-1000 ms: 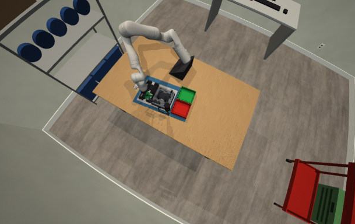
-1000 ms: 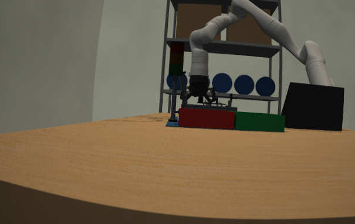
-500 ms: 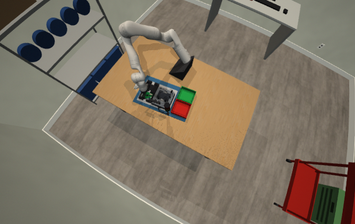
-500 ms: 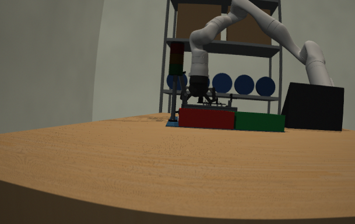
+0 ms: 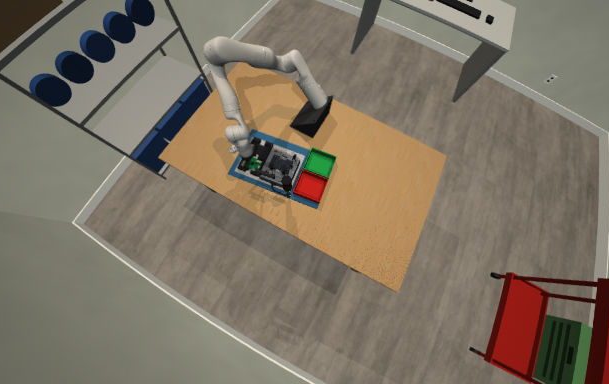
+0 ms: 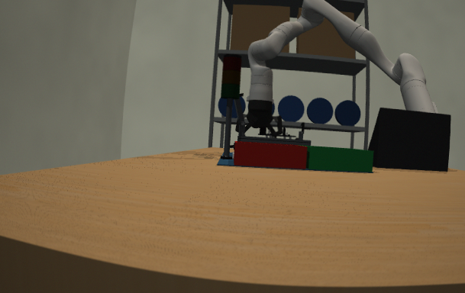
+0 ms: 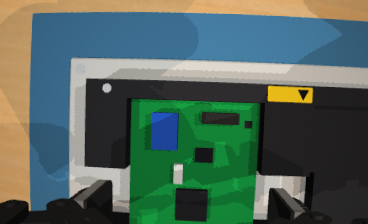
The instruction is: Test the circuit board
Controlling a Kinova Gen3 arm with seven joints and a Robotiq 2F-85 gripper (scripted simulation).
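Right now my hand is 1 cm above the green circuit board. The rest, counted from my hand: tester lid (18 cm to the left, 15 cm above, 7 cm ahead); then red bin (37 cm to the left, 3 cm behind, 2 cm below); then green bin (35 cm to the left, 18 cm behind, 2 cm below).
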